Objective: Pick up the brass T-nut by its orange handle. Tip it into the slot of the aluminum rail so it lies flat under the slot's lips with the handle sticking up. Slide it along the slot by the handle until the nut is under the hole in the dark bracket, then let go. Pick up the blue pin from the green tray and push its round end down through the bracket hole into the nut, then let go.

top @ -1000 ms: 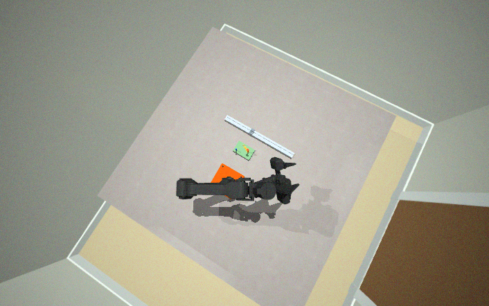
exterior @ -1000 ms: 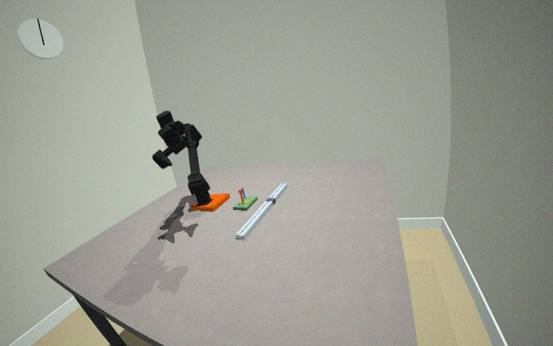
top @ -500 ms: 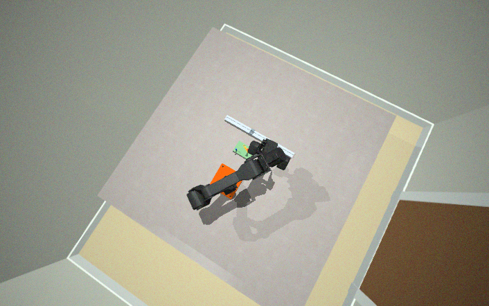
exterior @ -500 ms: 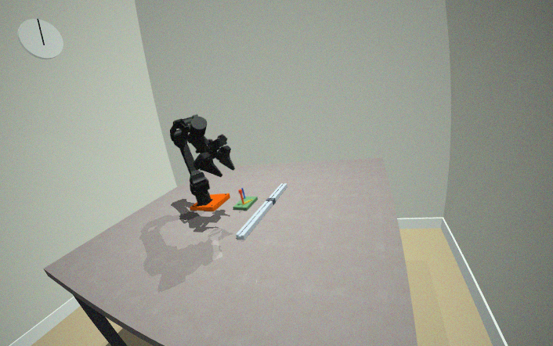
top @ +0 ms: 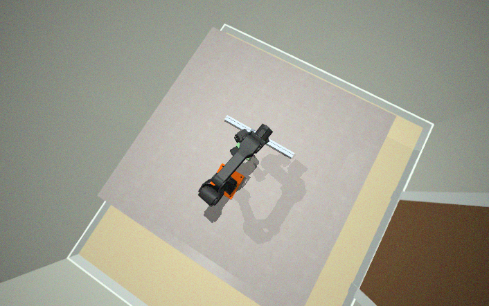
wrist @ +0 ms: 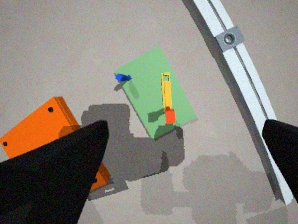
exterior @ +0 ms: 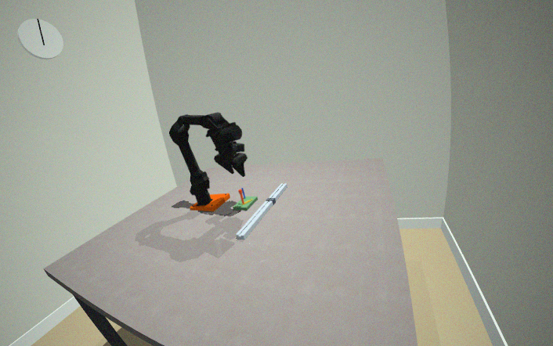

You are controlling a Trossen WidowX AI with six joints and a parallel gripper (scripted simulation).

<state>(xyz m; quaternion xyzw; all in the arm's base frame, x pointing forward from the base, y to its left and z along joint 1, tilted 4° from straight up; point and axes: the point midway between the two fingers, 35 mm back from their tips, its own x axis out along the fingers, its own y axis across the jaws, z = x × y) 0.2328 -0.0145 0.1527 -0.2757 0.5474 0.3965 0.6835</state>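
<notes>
Right now the brass T-nut is 110 mm below my gripper tip and 20 mm to the left of it. Round my gripper tip: blue pin (130 mm below, 60 mm to the left, 30 mm behind); then green tray (150 mm below, 40 mm to the left, 20 mm behind); then aluminum rail (140 mm below, 110 mm ahead, 10 mm to the left).
</notes>
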